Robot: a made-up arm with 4 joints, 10 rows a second.
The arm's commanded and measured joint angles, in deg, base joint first. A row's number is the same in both.
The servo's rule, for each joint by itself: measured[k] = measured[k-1] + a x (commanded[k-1-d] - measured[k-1]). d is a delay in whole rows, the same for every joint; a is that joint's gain. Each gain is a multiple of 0.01, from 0.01 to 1. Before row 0 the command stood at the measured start. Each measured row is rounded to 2 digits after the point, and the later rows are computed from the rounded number. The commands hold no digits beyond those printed.
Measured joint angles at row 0:
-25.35, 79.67, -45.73, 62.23
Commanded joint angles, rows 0 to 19:
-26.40, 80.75, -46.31, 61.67
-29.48, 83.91, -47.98, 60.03
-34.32, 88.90, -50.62, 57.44
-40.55, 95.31, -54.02, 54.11
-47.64, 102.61, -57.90, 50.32
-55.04, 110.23, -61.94, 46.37
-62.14, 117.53, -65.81, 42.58
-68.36, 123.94, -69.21, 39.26
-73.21, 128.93, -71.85, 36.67
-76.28, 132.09, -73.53, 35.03
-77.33, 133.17, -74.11, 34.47
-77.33, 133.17, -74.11, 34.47
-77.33, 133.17, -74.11, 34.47
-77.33, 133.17, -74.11, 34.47
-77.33, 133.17, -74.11, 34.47
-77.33, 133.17, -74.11, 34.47
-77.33, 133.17, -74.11, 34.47
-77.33, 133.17, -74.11, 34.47
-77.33, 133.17, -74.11, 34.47
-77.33, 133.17, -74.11, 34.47
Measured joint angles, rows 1 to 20:
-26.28, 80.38, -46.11, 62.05
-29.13, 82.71, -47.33, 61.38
-33.75, 86.80, -49.47, 60.08
-39.80, 92.42, -52.43, 58.11
-46.78, 99.15, -55.99, 55.54
-54.13, 106.46, -59.86, 52.51
-61.26, 113.77, -63.73, 49.23
-67.58, 120.48, -67.29, 45.94
-72.59, 126.06, -70.25, 42.88
-75.87, 130.04, -72.38, 40.29
-77.17, 132.11, -73.50, 38.37
-77.31, 132.81, -73.90, 37.08
-77.33, 133.05, -74.04, 36.22
-77.33, 133.13, -74.09, 35.64
-77.33, 133.16, -74.10, 35.25
-77.33, 133.17, -74.11, 34.99
-77.33, 133.17, -74.11, 34.82
-77.33, 133.17, -74.11, 34.70
-77.33, 133.17, -74.11, 34.62
-77.33, 133.17, -74.11, 34.57
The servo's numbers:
d 0
a 0.89 0.66 0.65 0.33

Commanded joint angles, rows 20 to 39:
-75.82, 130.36, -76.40, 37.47
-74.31, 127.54, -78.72, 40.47
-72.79, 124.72, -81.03, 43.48
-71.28, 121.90, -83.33, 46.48
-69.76, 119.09, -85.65, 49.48
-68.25, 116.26, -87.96, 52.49
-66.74, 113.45, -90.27, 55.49
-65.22, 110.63, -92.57, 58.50
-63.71, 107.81, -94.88, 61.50
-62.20, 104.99, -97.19, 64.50
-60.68, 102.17, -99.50, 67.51
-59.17, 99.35, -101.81, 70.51
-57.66, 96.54, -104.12, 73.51
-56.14, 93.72, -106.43, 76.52
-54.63, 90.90, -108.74, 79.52
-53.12, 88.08, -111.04, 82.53
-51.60, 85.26, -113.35, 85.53
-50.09, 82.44, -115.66, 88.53
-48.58, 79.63, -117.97, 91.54
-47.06, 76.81, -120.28, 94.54
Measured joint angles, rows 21 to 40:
-75.99, 131.32, -75.60, 35.53
-74.49, 128.83, -77.63, 37.16
-72.98, 126.12, -79.84, 39.25
-71.47, 123.33, -82.11, 41.64
-69.95, 120.53, -84.41, 44.23
-68.44, 117.71, -86.72, 46.96
-66.93, 114.90, -89.03, 49.77
-65.41, 112.08, -91.33, 52.65
-63.90, 109.26, -93.64, 55.57
-62.39, 106.44, -95.95, 58.52
-60.87, 103.62, -98.26, 61.49
-59.36, 100.80, -100.57, 64.47
-57.85, 97.99, -102.88, 67.45
-56.33, 95.17, -105.19, 70.44
-54.82, 92.35, -107.50, 73.44
-53.31, 89.53, -109.80, 76.44
-51.79, 86.71, -112.11, 79.44
-50.28, 83.89, -114.42, 82.44
-48.77, 81.08, -116.73, 85.44
-47.25, 78.26, -119.04, 88.44

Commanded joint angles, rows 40 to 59:
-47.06, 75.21, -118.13, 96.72
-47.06, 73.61, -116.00, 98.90
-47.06, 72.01, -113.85, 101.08
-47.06, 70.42, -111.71, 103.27
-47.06, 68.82, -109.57, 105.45
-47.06, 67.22, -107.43, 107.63
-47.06, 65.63, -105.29, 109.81
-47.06, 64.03, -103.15, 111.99
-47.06, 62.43, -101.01, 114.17
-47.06, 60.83, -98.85, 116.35
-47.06, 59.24, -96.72, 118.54
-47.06, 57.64, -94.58, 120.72
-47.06, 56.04, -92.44, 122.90
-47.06, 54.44, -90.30, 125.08
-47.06, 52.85, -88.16, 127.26
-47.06, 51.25, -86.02, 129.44
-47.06, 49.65, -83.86, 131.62
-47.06, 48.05, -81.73, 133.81
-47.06, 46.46, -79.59, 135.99
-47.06, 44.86, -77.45, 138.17
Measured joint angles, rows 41 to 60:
-47.08, 76.25, -118.45, 91.17
-47.06, 74.51, -116.86, 93.72
-47.06, 72.86, -114.90, 96.15
-47.06, 71.25, -112.83, 98.50
-47.06, 69.65, -110.71, 100.79
-47.06, 68.05, -108.58, 103.05
-47.06, 66.45, -106.44, 105.28
-47.06, 64.85, -104.30, 107.49
-47.06, 63.25, -102.16, 109.69
-47.06, 61.65, -100.01, 111.89
-47.06, 60.06, -97.87, 114.08
-47.06, 58.46, -95.73, 116.27
-47.06, 56.86, -93.59, 118.46
-47.06, 55.26, -91.45, 120.64
-47.06, 53.67, -89.31, 122.82
-47.06, 52.07, -87.17, 125.00
-47.06, 50.47, -85.02, 127.18
-47.06, 48.87, -82.88, 129.37
-47.06, 47.28, -80.74, 131.55
-47.06, 45.68, -78.60, 133.73

